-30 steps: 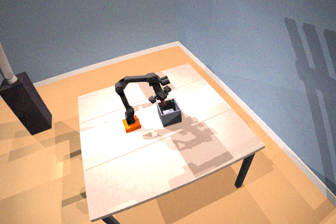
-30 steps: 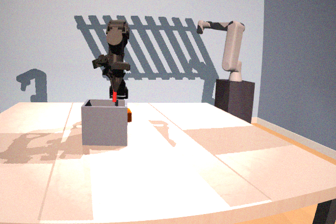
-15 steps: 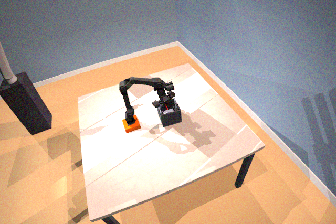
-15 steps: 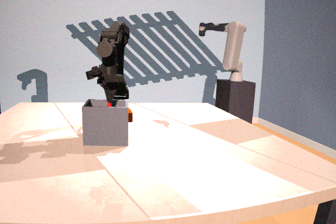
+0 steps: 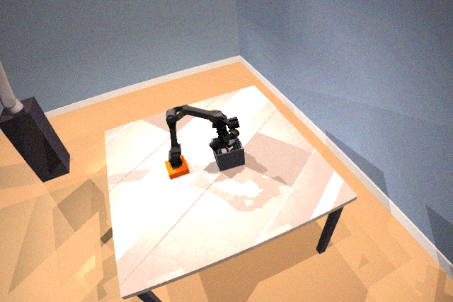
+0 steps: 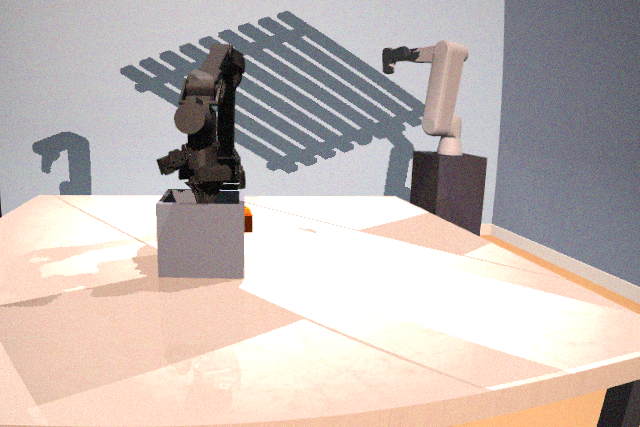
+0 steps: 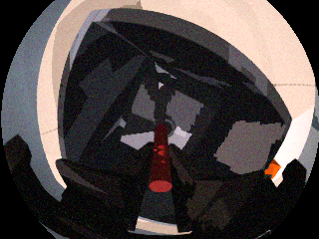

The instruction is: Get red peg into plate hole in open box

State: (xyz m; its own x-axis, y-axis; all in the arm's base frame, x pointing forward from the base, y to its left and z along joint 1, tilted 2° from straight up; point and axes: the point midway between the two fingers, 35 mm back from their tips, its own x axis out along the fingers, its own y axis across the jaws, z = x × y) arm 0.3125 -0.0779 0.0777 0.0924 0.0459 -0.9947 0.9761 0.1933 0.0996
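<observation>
My gripper tip is now right at the red peg. From my gripper tip the other things lie so: plate 50 mm below.
</observation>
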